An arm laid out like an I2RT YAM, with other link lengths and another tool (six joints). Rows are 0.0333 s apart.
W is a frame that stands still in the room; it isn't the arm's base.
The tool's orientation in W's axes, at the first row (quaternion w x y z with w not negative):
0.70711, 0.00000, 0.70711, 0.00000
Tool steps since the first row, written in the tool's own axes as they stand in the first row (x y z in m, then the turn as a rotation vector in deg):
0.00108, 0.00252, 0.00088, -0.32, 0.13, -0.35
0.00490, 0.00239, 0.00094, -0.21, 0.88, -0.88
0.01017, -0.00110, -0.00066, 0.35, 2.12, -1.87
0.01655, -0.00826, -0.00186, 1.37, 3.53, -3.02
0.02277, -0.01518, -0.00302, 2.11, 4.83, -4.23
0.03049, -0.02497, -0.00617, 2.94, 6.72, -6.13
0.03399, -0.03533, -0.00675, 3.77, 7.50, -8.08
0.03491, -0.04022, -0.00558, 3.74, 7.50, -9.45
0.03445, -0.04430, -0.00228, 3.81, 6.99, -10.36
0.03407, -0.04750, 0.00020, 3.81, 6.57, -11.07
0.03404, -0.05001, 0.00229, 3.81, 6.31, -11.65
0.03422, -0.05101, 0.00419, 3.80, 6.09, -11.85
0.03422, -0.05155, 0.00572, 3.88, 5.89, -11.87
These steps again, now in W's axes. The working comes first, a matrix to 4 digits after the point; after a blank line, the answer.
The tool's axes in the first row as the columns of a matrix, in W's axes (used below as rounded here):
0.0000, 0.0000, 1.0000
0.0000, 1.0000, 0.0000
-1.0000, 0.0000, 0.0000

0.00088, 0.00252, -0.00108, -0.35, 0.13, 0.32
0.00094, 0.00239, -0.00490, -0.88, 0.88, 0.21
-0.00066, -0.00110, -0.01017, -1.87, 2.12, -0.35
-0.00186, -0.00826, -0.01655, -3.02, 3.53, -1.37
-0.00302, -0.01518, -0.02277, -4.23, 4.83, -2.11
-0.00617, -0.02497, -0.03049, -6.13, 6.72, -2.94
-0.00675, -0.03533, -0.03399, -8.08, 7.50, -3.77
-0.00558, -0.04022, -0.03491, -9.45, 7.50, -3.74
-0.00228, -0.04430, -0.03445, -10.36, 6.99, -3.81
0.00020, -0.04750, -0.03407, -11.07, 6.57, -3.81
0.00229, -0.05001, -0.03404, -11.65, 6.31, -3.81
0.00419, -0.05101, -0.03422, -11.85, 6.09, -3.80
0.00572, -0.05155, -0.03422, -11.87, 5.89, -3.88

